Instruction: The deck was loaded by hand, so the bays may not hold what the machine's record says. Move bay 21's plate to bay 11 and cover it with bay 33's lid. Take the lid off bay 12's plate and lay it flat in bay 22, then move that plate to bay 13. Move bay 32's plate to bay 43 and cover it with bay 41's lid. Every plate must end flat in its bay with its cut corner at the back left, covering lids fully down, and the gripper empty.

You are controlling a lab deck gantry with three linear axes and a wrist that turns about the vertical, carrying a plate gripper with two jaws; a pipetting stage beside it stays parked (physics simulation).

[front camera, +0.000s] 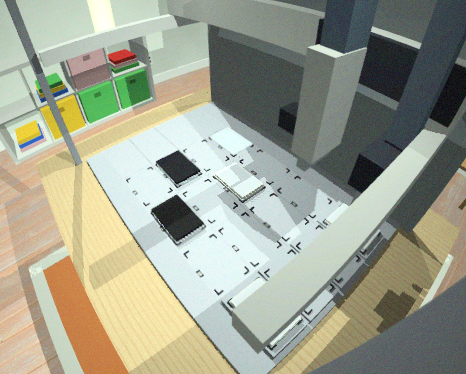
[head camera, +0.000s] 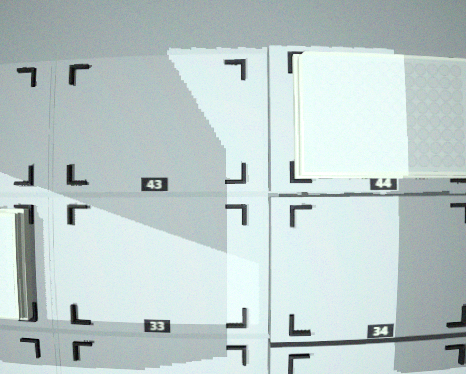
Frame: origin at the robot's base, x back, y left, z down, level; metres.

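Seen in the pictures: robot's base, link origin: (front camera: 127, 180).
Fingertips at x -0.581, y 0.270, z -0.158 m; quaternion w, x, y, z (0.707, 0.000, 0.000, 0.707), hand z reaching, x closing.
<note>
Offsets run from my fingertips to a thing's middle. "pt": to the spot under its first point.
The gripper's black body (front camera: 371, 167) is at the right in the front view, partly behind the pale beam; its jaws are hidden. A black plate @[dx +0.517, dy -0.120, dz +0.145 m] (front camera: 178, 167) lies in bay 21 and another black plate @[dx +0.353, dy -0.227, dz +0.145 m] (front camera: 178, 218) in bay 12. A white plate @[dx +0.353, dy -0.013, dz +0.151 m] (front camera: 239, 181) (head camera: 7, 265) lies flat in bay 32; its right edge shows in the head view. A thin pale lid @[dx +0.517, dy +0.094, dz +0.154 m] (front camera: 231, 140) lies flat in bay 41. Bay 33 @[pt dx +0.193, dy -0.016, dz +0.158 m] (head camera: 150, 270) and bay 43 @[pt dx +0.204, dy +0.092, dz +0.158 m] (head camera: 135, 125) hold no plate or lid. A white piece with round wells @[dx +0.025, dy +0.094, dz +0.136 m] (head camera: 350, 115) (front camera: 337, 214) lies in bay 44. Cut corners are too small to tell.
The parked pipetting stage (front camera: 327, 100) hangs near the back of the deck. A long pale beam (front camera: 340, 240) crosses the right front and hides part of the deck. A white piece @[pt dx +0.079, dy -0.231, dz +0.129 m] (front camera: 246, 292) lies beside its near end. Shelves with coloured boxes (front camera: 98, 101) stand behind.
</note>
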